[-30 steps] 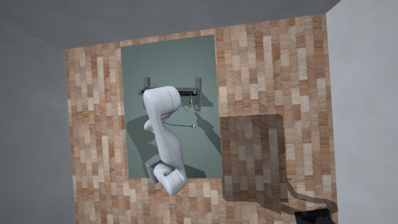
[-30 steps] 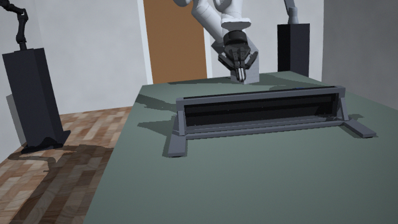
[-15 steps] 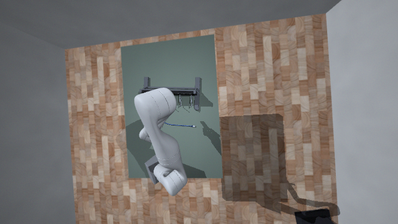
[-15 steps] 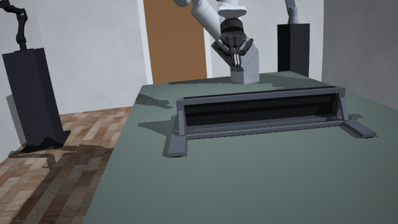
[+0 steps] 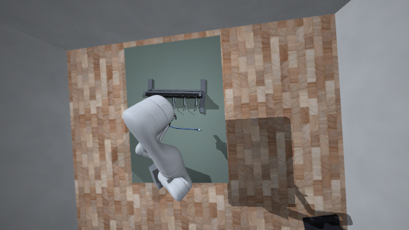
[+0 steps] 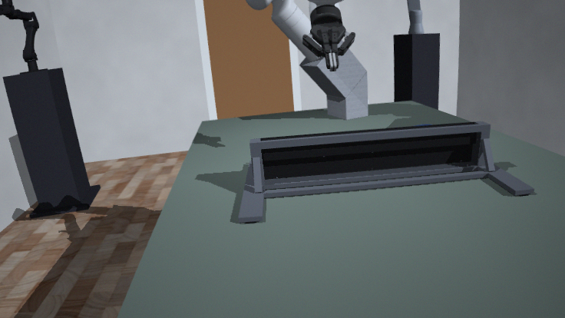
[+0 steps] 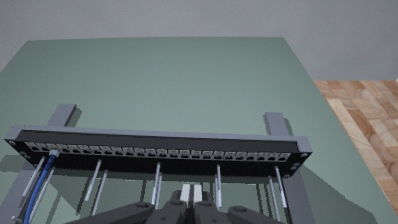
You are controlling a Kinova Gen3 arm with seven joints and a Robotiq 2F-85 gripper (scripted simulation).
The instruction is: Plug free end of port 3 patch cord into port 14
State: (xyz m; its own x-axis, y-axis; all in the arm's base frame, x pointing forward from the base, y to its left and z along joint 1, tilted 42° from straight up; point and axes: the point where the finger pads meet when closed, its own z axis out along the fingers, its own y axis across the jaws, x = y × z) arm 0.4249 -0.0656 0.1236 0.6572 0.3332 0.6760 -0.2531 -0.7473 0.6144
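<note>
The plug lies 22 cm below my hand, 19 cm behind it and 13 cm to the right of it.
</note>
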